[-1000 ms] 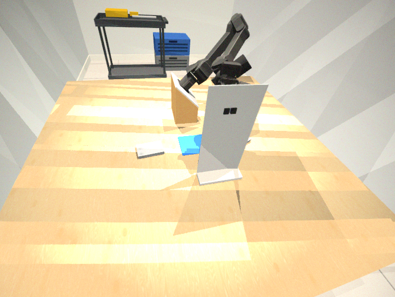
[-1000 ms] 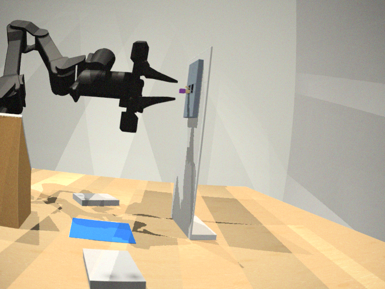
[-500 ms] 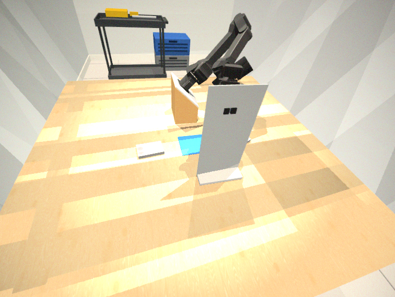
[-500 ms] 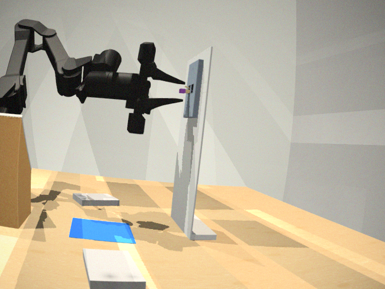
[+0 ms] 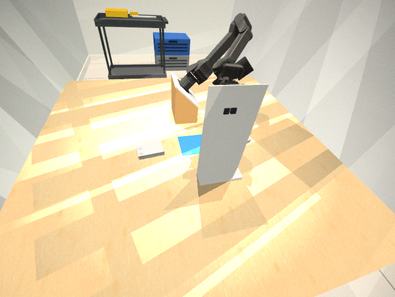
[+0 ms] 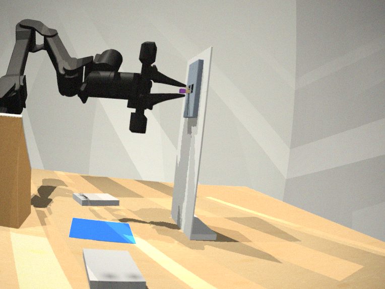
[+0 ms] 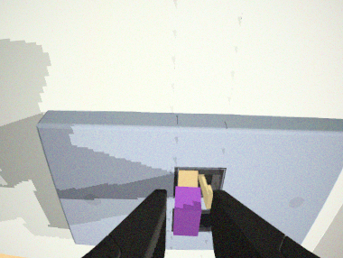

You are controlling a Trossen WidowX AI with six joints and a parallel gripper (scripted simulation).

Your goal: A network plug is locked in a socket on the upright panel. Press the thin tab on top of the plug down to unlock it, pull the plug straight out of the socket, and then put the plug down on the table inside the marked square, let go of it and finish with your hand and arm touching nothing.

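My gripper tip is now 10 mm short of the network plug. From my gripper tip the other things lie so: blue marked square 280 mm below, 150 mm behind, 60 mm to the right; then upright panel 110 mm below, 30 mm ahead.
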